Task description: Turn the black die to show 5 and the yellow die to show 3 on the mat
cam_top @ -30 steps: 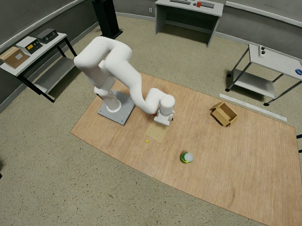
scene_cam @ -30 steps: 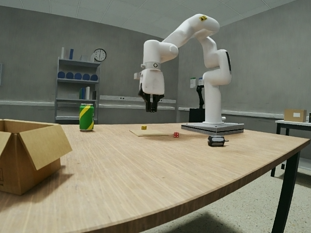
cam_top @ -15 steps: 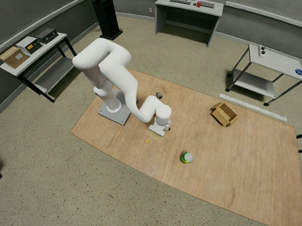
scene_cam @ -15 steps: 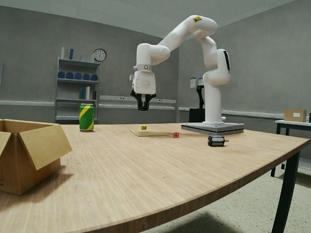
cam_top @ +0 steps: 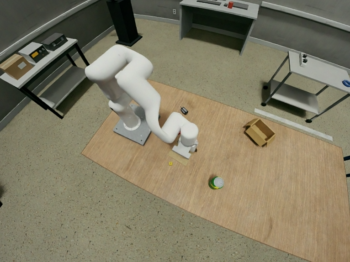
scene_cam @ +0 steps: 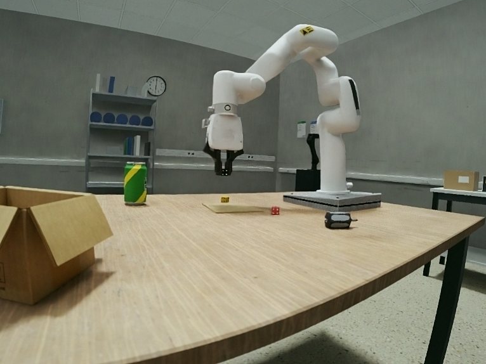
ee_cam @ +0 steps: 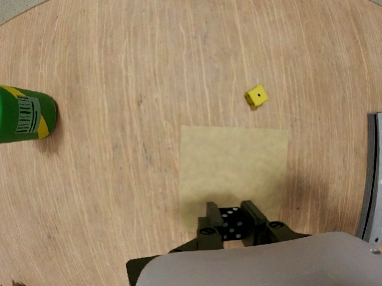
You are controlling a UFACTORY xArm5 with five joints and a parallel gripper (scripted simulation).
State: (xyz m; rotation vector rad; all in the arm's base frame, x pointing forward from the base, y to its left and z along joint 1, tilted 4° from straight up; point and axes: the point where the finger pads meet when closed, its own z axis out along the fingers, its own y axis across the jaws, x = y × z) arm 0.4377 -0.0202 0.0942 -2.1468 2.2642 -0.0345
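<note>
Right now the tan mat is 30 mm behind my hand and 120 mm below it. Also, from my hand: yellow die: 60 mm behind, 100 mm to the right, 110 mm below; then black die: 10 mm below; then red die: 110 mm behind, 120 mm to the left, 110 mm below.
</note>
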